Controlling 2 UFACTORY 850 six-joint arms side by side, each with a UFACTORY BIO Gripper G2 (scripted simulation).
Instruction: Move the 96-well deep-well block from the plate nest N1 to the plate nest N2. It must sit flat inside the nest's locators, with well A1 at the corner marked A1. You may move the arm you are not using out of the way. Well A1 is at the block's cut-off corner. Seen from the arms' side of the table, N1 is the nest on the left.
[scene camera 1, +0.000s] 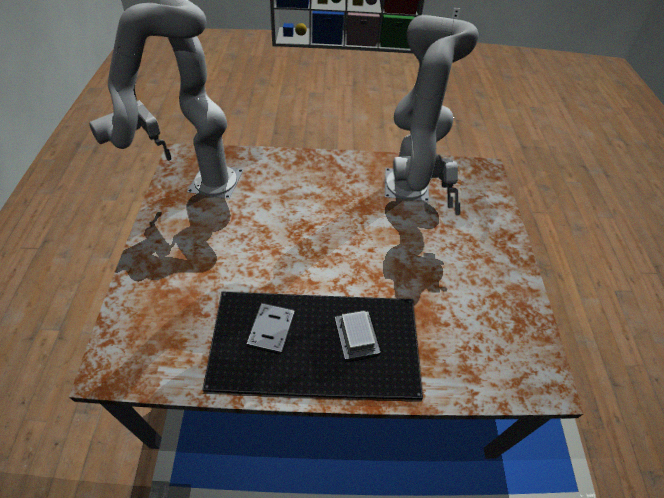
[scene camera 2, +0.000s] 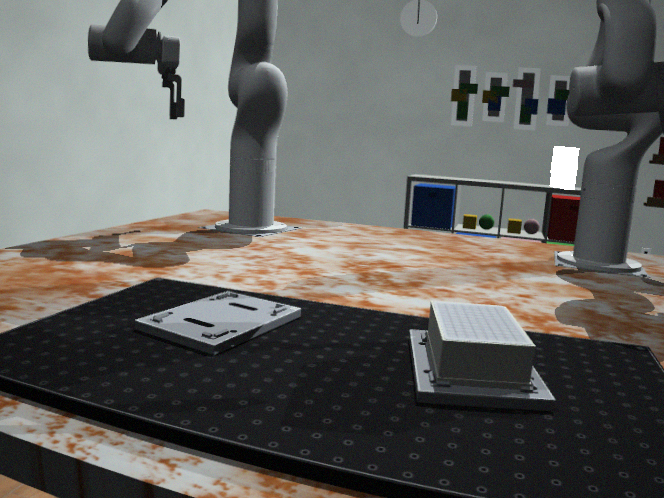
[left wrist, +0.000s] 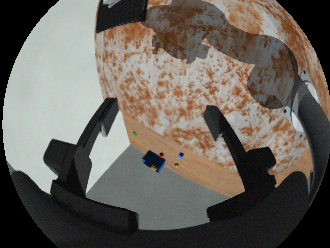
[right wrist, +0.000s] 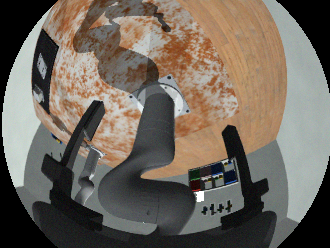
Observation:
I see my right gripper (scene camera 2: 176, 118), a white deep-well block (scene camera 1: 357, 331) and a nest N2 (scene camera 1: 278, 328).

